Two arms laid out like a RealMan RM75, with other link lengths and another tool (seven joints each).
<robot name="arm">
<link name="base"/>
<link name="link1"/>
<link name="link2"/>
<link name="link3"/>
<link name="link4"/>
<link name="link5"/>
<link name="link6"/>
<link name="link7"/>
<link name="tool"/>
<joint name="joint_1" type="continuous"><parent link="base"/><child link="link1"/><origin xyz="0 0 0.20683" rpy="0 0 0"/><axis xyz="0 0 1"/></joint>
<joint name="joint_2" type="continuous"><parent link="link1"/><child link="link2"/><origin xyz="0 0 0" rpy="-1.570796 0 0"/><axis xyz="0 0 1"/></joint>
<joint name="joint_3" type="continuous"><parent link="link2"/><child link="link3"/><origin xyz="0 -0.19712 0" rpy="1.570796 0 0"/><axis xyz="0 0 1"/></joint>
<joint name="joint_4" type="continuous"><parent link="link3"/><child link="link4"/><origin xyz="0 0 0" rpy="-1.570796 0 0"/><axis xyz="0 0 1"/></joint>
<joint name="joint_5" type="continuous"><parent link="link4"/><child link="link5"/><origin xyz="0 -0.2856 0" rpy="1.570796 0 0"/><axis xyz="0 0 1"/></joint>
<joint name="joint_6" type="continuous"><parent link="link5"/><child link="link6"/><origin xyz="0 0 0" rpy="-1.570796 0 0"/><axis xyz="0 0 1"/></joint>
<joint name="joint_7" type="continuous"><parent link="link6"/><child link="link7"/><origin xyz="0 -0.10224 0" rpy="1.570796 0 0"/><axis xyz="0 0 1"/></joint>
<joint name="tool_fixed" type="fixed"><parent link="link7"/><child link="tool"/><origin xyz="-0.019 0.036 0.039" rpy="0 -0.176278 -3.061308"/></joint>
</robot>
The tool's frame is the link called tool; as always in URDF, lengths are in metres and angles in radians. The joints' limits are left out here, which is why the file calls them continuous.
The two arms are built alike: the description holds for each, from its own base.
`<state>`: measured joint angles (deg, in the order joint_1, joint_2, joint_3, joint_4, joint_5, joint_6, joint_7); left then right.
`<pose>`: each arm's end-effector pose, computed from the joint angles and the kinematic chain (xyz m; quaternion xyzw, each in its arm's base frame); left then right.
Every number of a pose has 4 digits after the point. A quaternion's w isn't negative.
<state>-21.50 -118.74 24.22 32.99 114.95 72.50 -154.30 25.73 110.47 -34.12 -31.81 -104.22 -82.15 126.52</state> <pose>-0.3413 0.3298 0.0344 -0.7839 0.4113 0.2122 0.4139 0.2961 0.3724 0.0933 -0.6526 -0.6882 -0.0769 0.3077</pose>
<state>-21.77 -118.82 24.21 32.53 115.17 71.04 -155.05 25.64 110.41 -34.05 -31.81 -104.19 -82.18 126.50</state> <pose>-0.3433 0.3324 0.0318 -0.7886 0.4013 0.2176 0.4120 0.2968 0.3719 0.0940 -0.6528 -0.6877 -0.0777 0.3081</pose>
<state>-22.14 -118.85 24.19 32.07 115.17 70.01 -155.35 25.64 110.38 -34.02 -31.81 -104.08 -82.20 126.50</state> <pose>-0.3437 0.3351 0.0298 -0.7905 0.3960 0.2208 0.4118 0.2967 0.3720 0.0945 -0.6524 -0.6875 -0.0779 0.3092</pose>
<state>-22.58 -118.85 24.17 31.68 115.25 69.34 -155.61 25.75 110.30 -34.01 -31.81 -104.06 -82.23 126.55</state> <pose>-0.3429 0.3379 0.0280 -0.7918 0.3934 0.2216 0.4114 0.2961 0.3727 0.0952 -0.6518 -0.6881 -0.0778 0.3093</pose>
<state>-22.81 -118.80 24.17 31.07 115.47 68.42 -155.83 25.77 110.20 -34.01 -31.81 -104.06 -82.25 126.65</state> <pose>-0.3443 0.3391 0.0253 -0.7946 0.3886 0.2246 0.4087 0.2961 0.3729 0.0960 -0.6520 -0.6879 -0.0780 0.3092</pose>
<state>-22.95 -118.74 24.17 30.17 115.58 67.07 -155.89 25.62 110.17 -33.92 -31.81 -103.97 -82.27 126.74</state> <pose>-0.3472 0.3397 0.0214 -0.7981 0.3813 0.2301 0.4058 0.2972 0.3722 0.0968 -0.6531 -0.6862 -0.0785 0.3106</pose>
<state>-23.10 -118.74 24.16 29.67 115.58 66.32 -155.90 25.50 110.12 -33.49 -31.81 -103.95 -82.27 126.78</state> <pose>-0.3483 0.3405 0.0191 -0.7997 0.3775 0.2326 0.4048 0.2987 0.3716 0.0986 -0.6539 -0.6838 -0.0807 0.3136</pose>
